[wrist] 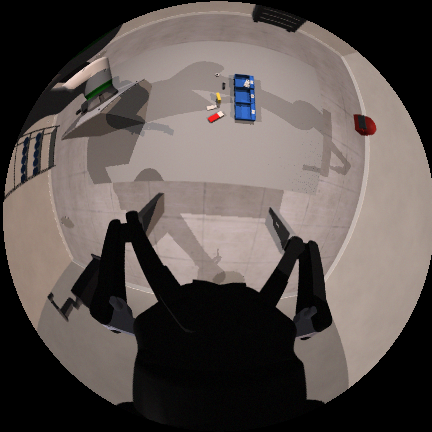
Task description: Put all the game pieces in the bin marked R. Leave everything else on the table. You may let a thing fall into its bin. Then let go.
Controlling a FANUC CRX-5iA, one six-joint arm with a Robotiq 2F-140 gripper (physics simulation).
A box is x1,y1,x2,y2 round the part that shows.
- gripper: 216,208 [89,192,331,430]
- blue three-compartment bin unit: 244,103 [233,73,254,120]
